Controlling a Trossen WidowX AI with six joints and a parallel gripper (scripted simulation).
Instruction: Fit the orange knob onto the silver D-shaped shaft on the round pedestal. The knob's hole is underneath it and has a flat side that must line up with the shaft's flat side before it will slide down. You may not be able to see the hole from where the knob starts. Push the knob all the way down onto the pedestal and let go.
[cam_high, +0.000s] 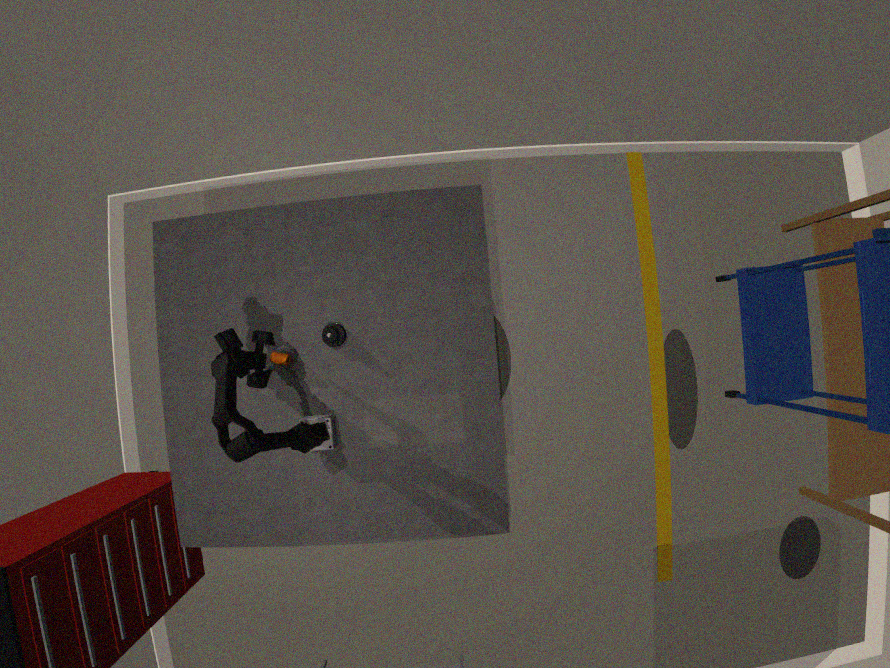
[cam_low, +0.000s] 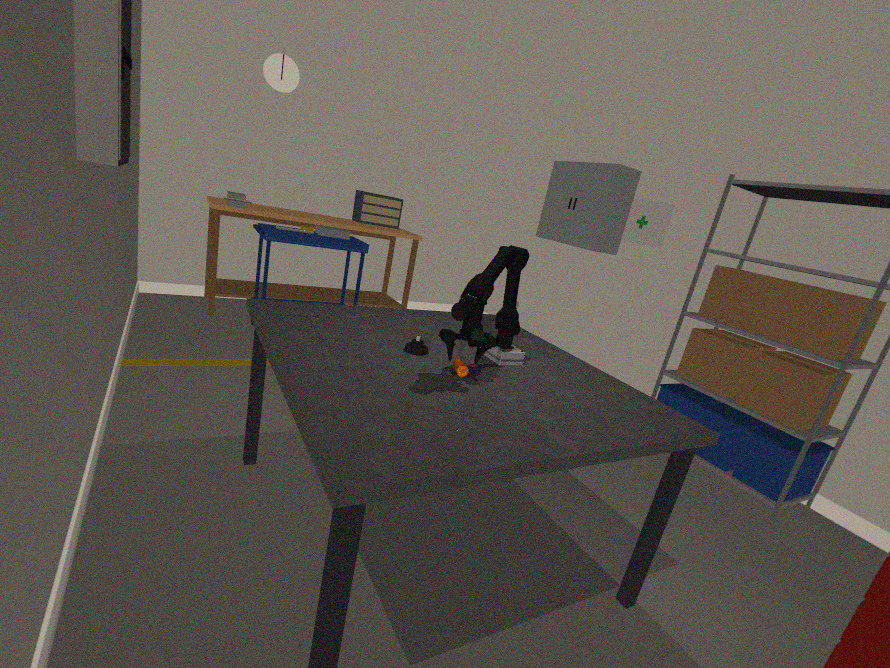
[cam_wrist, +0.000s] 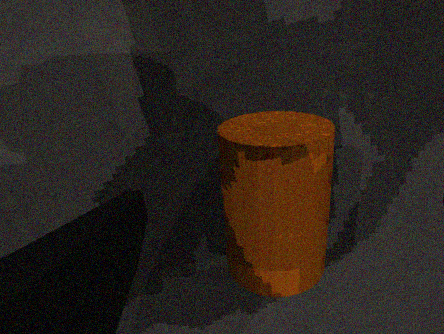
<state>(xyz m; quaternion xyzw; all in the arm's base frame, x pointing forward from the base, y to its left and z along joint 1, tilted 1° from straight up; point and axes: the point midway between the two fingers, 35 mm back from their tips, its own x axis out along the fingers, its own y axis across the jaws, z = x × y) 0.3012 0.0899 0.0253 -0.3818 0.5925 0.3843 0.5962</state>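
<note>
My gripper tip is 30 mm above the orange knob. From my gripper tip the other things lie so: dark round pedestal: 230 mm to the right, 20 mm below, 20 mm ahead.
</note>
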